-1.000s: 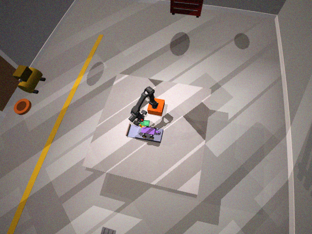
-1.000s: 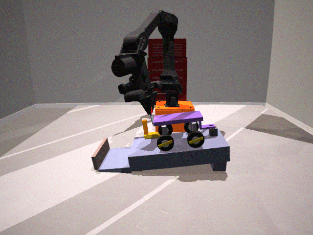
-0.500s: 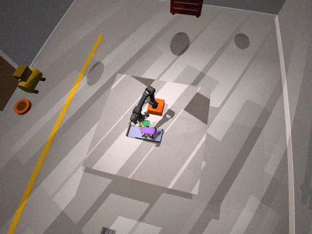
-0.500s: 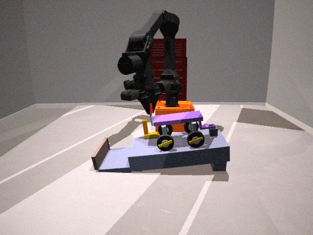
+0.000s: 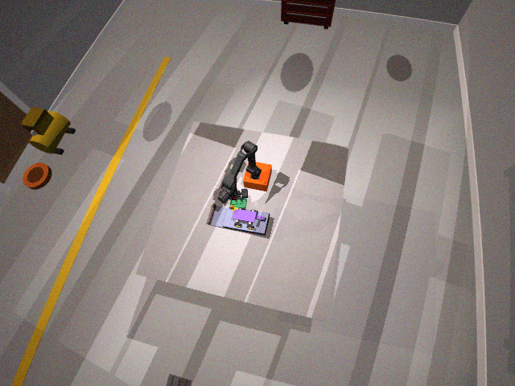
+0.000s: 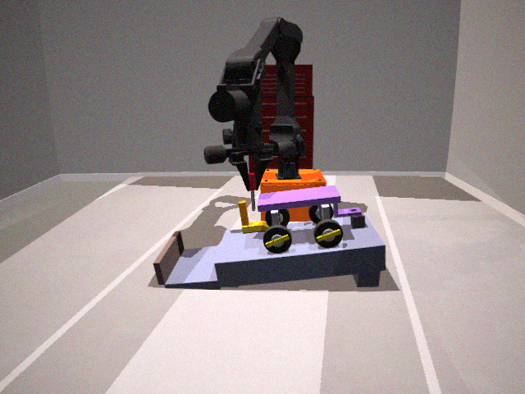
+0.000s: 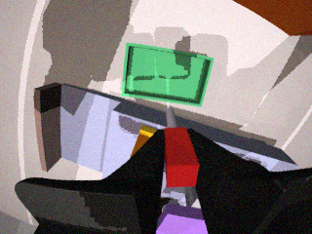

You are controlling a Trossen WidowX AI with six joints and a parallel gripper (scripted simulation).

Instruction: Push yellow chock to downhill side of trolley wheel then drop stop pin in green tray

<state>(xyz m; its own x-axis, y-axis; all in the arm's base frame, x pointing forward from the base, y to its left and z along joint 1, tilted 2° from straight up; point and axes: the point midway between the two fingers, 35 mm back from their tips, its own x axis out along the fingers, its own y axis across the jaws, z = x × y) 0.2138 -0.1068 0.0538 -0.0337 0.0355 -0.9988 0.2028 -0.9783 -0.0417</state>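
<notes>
My gripper tip is 20 mm past the green tray and 140 mm above it. Also, from my gripper tip: purple trolley (110 mm ahead, 90 mm to the left, 20 mm below); then red-headed stop pin (right at my gripper tip); then yellow chock (50 mm ahead, 50 mm below).
</notes>
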